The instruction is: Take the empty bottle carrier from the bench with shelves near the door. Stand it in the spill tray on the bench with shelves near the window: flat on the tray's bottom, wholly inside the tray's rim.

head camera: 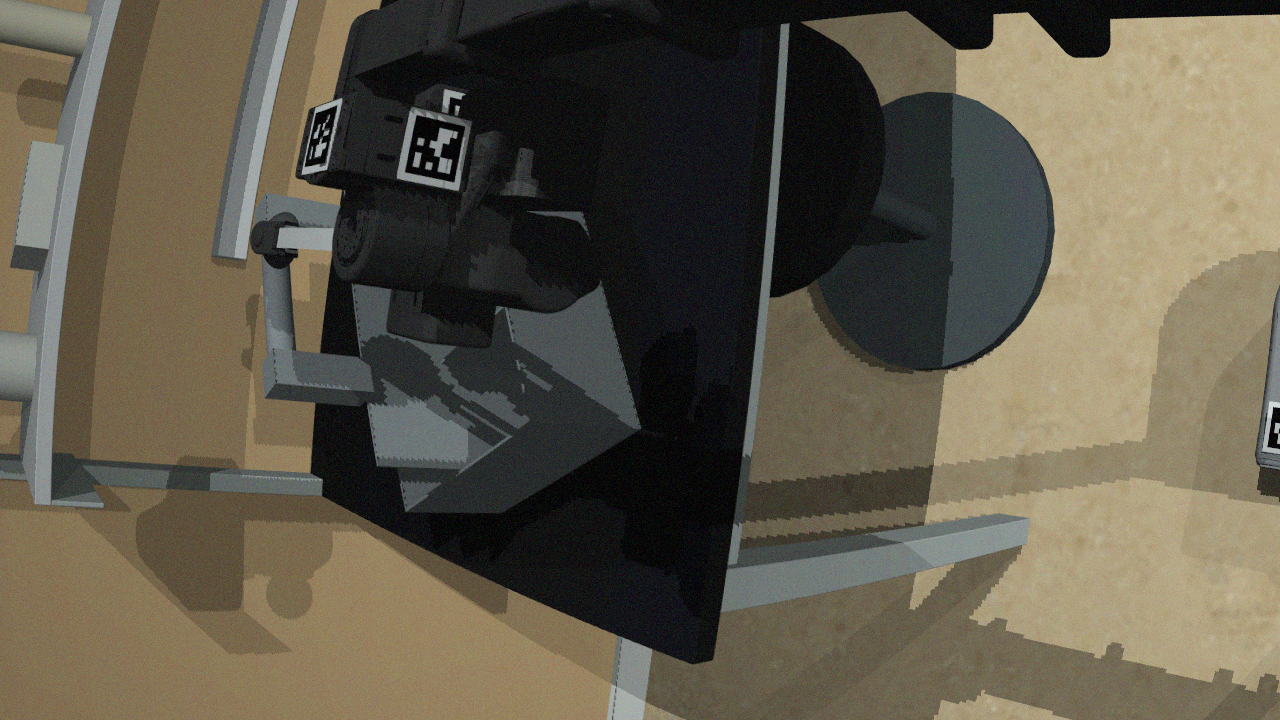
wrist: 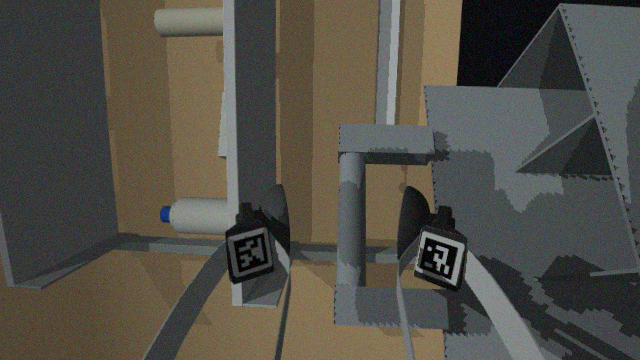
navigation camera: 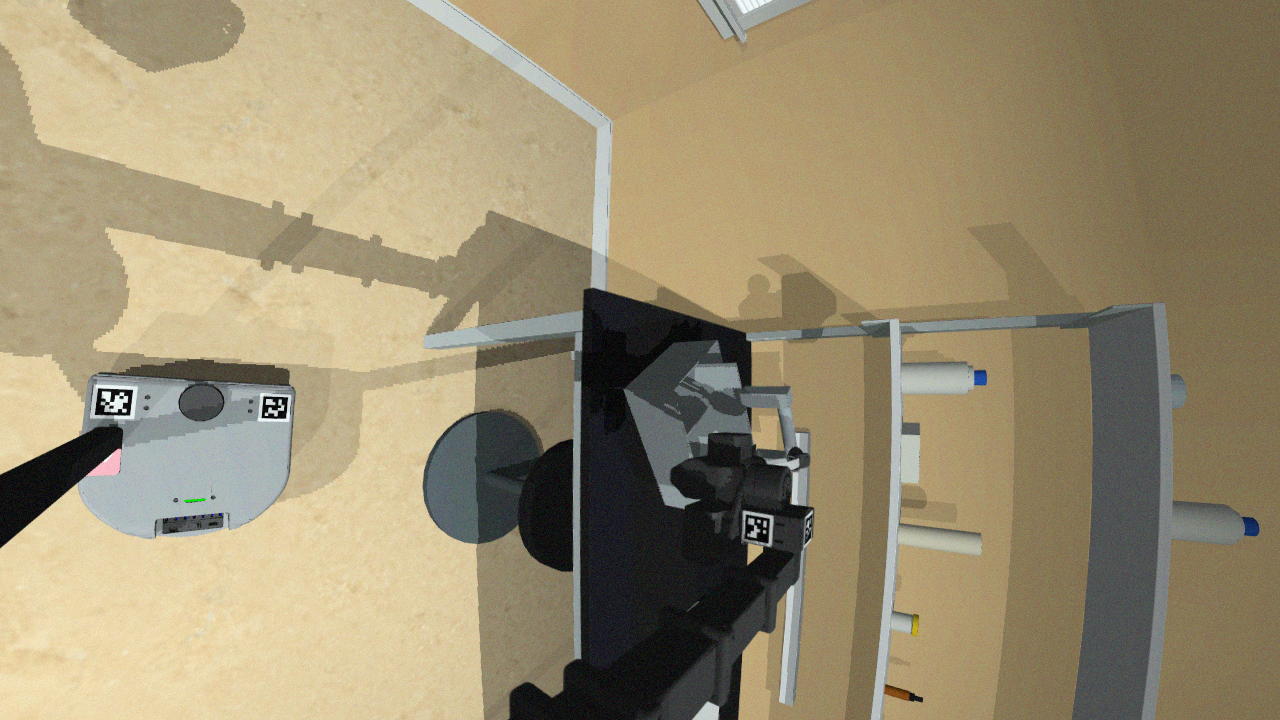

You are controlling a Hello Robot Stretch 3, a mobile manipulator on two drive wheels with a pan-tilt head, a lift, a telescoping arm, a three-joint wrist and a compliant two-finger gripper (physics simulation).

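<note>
The grey empty bottle carrier (head camera: pixel 563 429) (navigation camera: pixel 666 394) (wrist: pixel 470 120) stands on the black bench top (head camera: pixel 554 591) (navigation camera: pixel 617 326). Its handle bar (head camera: pixel 279 308) (navigation camera: pixel 787 422) (wrist: pixel 352 220) is on the side toward the wall shelves. My gripper (head camera: pixel 279 237) (navigation camera: pixel 794 456) (wrist: pixel 343 210) is open at the handle, near one end of it in the head view. In the wrist view the bar shows between the two fingertips, with a gap to each; how deep it lies between them is hard to tell. The wrist hides part of the carrier in the head view. The spill tray does not show.
A shelf (head camera: pixel 67 268) (navigation camera: pixel 894 402) (wrist: pixel 255 110) holds a white bottle with a blue cap (navigation camera: pixel 935 377) (wrist: pixel 200 215). A grey rail (head camera: pixel 255 134) (navigation camera: pixel 794 582) (wrist: pixel 388 65) runs beside the handle. A round stool (head camera: pixel 993 223) (navigation camera: pixel 456 483) stands between the bench and my base (navigation camera: pixel 187 465).
</note>
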